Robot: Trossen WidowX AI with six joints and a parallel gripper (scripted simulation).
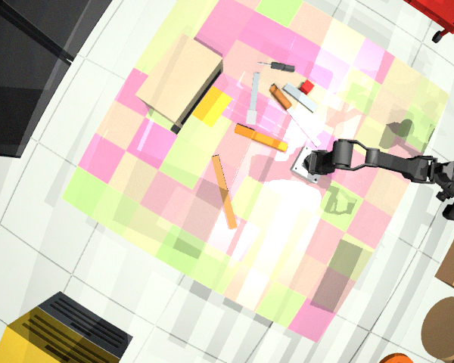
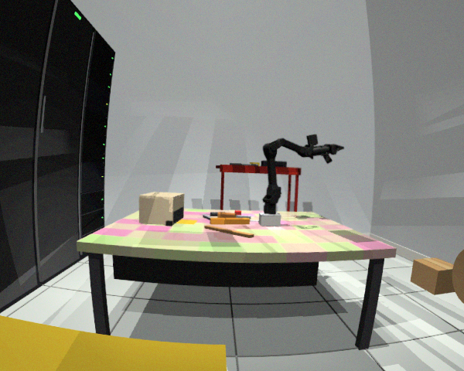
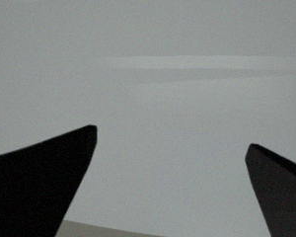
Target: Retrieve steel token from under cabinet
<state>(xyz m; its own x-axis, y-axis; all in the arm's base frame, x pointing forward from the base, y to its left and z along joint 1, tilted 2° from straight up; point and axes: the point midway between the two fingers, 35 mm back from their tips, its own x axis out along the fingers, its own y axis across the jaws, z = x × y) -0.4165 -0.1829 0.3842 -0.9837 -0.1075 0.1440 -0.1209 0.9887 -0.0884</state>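
The red cube lies 65 cm ahead of my gripper tip, 45 cm below it and 6 cm to the right of it. From my gripper tip the other things lie so: orange bar: 65 cm ahead, 46 cm below, 23 cm to the left; grey bar: 64 cm ahead, 46 cm below, 1 cm to the right; grey tool: 77 cm ahead, 46 cm below, 15 cm to the left.
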